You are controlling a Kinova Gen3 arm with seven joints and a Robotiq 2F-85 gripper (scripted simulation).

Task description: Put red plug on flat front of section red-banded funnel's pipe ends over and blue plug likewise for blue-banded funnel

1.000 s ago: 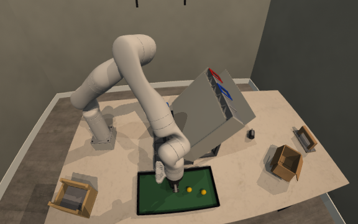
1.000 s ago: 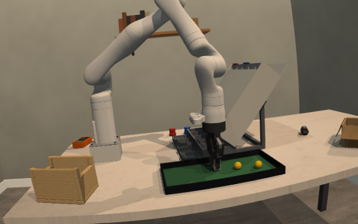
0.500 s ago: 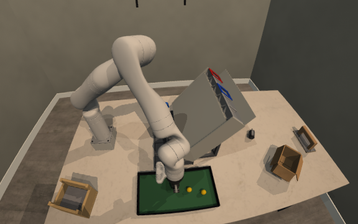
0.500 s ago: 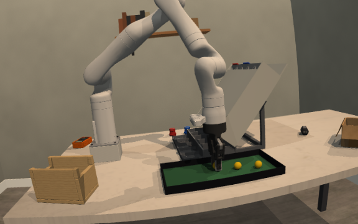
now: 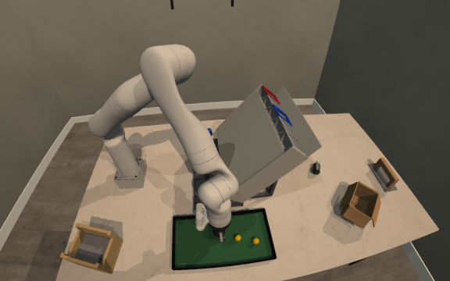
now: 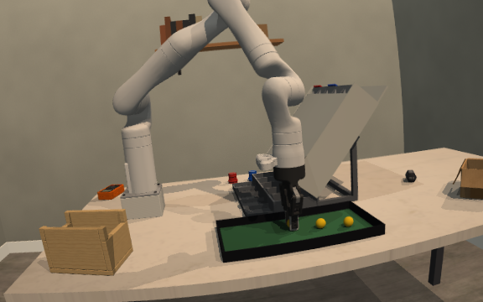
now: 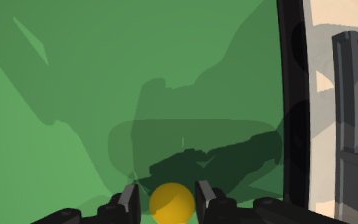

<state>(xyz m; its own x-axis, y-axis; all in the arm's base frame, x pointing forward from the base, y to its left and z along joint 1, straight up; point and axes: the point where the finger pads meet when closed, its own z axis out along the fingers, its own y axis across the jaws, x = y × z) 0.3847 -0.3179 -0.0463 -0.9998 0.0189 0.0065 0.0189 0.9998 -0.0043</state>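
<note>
My gripper is now 30 mm to the left of the green marble tray and 20 mm above it. The rest, counted from my hand: black object (520 mm ahead, 240 mm to the left, 10 mm below); wooden crate (490 mm behind, 50 mm to the right, 20 mm above); grey slanted cover (140 mm ahead, 300 mm to the left, 180 mm above).
</note>
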